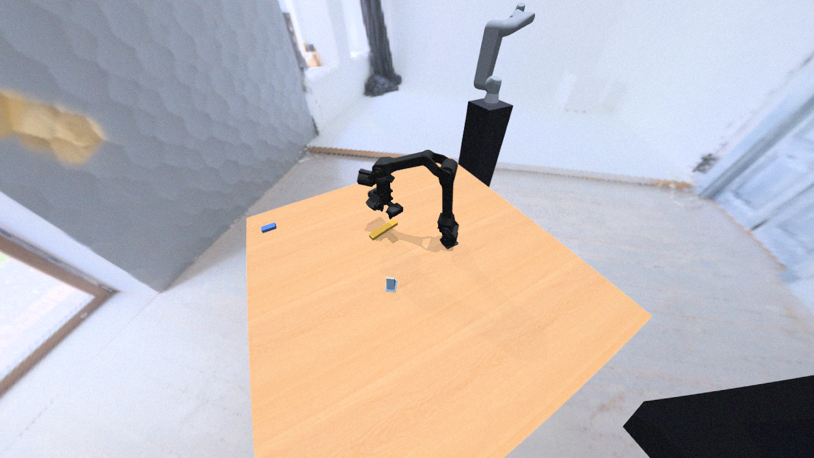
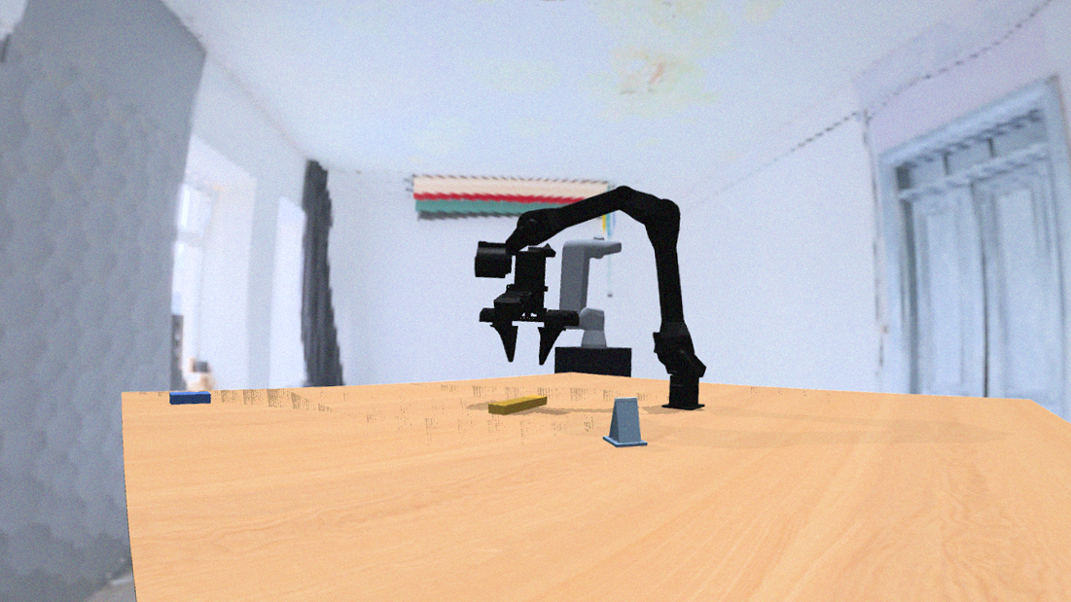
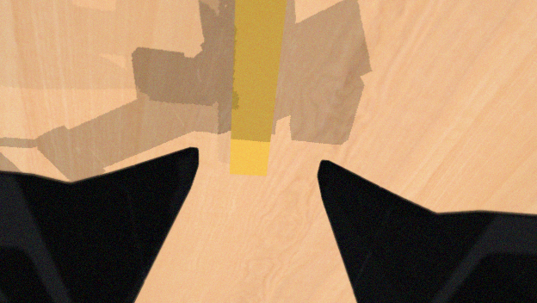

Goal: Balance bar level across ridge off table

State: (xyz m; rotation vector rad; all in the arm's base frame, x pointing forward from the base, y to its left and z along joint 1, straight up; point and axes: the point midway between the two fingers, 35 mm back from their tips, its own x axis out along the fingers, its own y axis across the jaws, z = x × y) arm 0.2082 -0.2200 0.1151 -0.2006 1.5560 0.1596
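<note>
Now: gripper tip 70 mm above the yellow bar, 30 mm short of it and 10 mm to the right of it. Round my gripper tip: small blue block: 530 mm ahead, 280 mm to the right, 70 mm below.
</note>
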